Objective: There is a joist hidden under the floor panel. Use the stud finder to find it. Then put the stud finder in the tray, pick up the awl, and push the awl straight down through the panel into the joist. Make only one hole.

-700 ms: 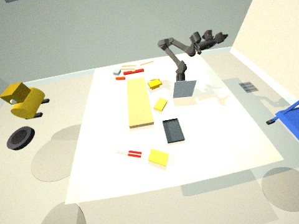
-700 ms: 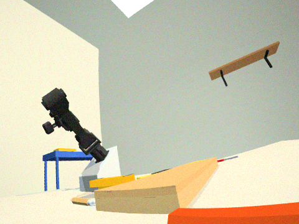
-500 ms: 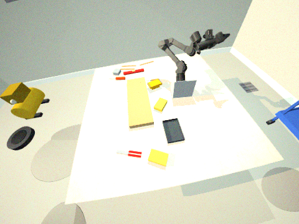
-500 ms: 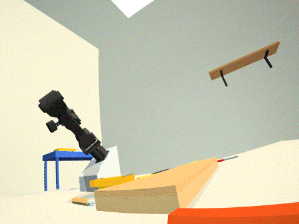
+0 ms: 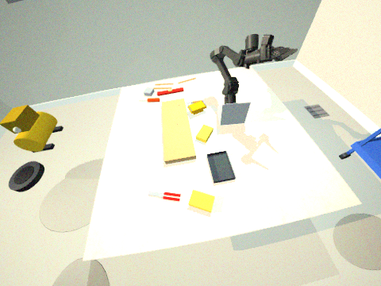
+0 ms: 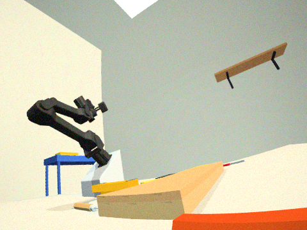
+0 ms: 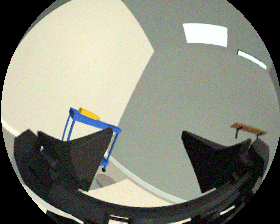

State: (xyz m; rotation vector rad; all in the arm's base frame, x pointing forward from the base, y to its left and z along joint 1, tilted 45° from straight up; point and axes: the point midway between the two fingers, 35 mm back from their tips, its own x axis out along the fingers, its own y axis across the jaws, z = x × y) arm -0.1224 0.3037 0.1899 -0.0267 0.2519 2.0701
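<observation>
Now: the yellow stud finder 480 mm below my gripper tip, 360 mm ahead of it and 250 mm to the right of it. The rest, counted from my gripper tip: red level 550 mm to the right, 550 mm ahead, 470 mm below; dark tray 480 mm below, 340 mm ahead, 220 mm to the left; awl 480 mm below, 390 mm ahead, 350 mm to the right.
</observation>
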